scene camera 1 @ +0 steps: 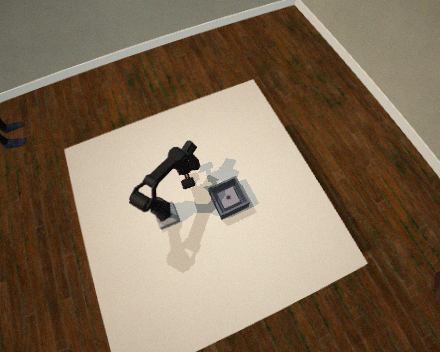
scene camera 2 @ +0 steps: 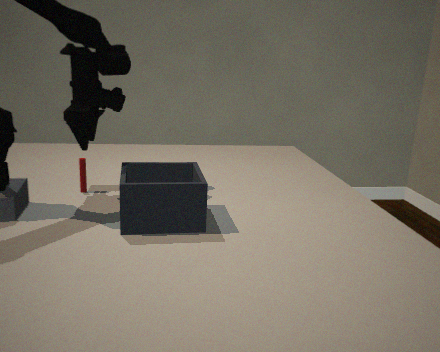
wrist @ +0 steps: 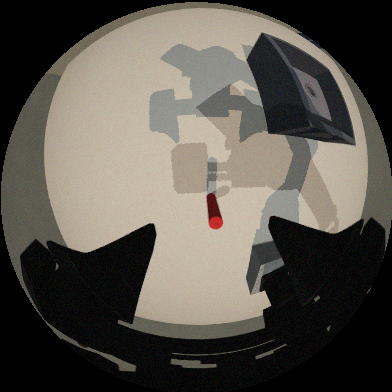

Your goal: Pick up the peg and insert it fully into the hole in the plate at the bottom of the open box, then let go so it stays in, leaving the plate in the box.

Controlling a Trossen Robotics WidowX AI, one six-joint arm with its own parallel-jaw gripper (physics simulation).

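Frame: origin at the arm's base, x ahead, y left, z up, level; metres.
Seen in the pictures: gripper, fingertip midpoint: [scene camera 1: 185, 176] [scene camera 2: 88, 145] [wrist: 214, 226]; arm's base, link origin: [scene camera 1: 163, 213] [wrist: 273, 277].
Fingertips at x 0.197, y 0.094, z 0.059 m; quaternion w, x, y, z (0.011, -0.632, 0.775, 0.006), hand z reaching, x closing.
Observation:
Offsets run from my fingertips to a thing's top centre. Level surfaces: height alone.
The red peg @(0.014 m back, 0.001 m right, 0.031 m down) [scene camera 2: 83, 175] [wrist: 214, 212] stands upright on the pale table top, to the left of the box in the second scene view. In the first scene view it is mostly hidden by the gripper. My gripper [scene camera 1: 188, 183] [scene camera 2: 84, 149] [wrist: 214, 226] is open and empty, pointing down, with its fingertips a little above the peg's top. In the wrist view the peg's top shows between the two fingers. The dark open box @(0.133 m ahead, 0.204 m right, 0.013 m down) [scene camera 1: 235, 212] [scene camera 2: 163, 209] [wrist: 265, 85] stands apart from the peg. The grey plate @(0.133 m ahead, 0.204 m right, 0.050 m down) [scene camera 1: 224, 200] [wrist: 321, 108] with its hole lies at the box's bottom.
The arm's base [scene camera 1: 170, 220] [scene camera 2: 14, 201] stands on the pale table top @(0.111 m down) [scene camera 1: 280, 240] [scene camera 2: 300, 280], on the opposite side of the gripper from the box. The box's raised walls surround the plate. Shadows of the arm fall around the peg and box.

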